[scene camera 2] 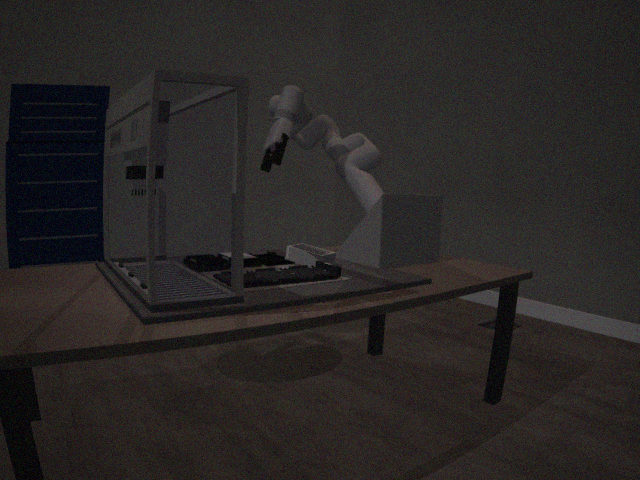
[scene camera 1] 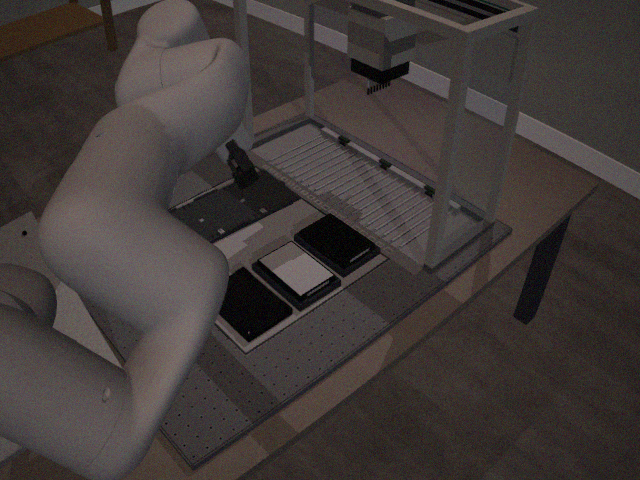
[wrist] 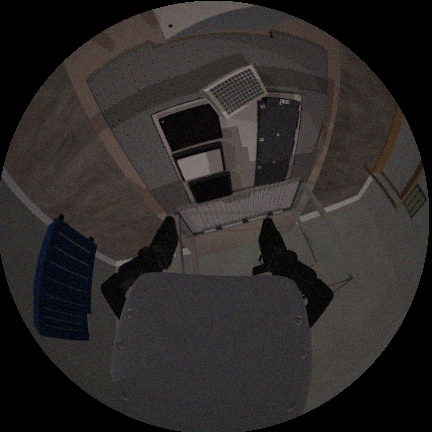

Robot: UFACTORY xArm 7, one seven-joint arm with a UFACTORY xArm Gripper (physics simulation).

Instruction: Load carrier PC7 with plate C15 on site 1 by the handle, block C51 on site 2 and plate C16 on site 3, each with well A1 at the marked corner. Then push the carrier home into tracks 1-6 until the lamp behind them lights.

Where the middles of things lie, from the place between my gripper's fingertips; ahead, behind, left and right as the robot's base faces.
My hand is 28 cm above the dark carrier (scene camera 1: 214, 215), 21 cm to the right of it and 14 cm short of it.
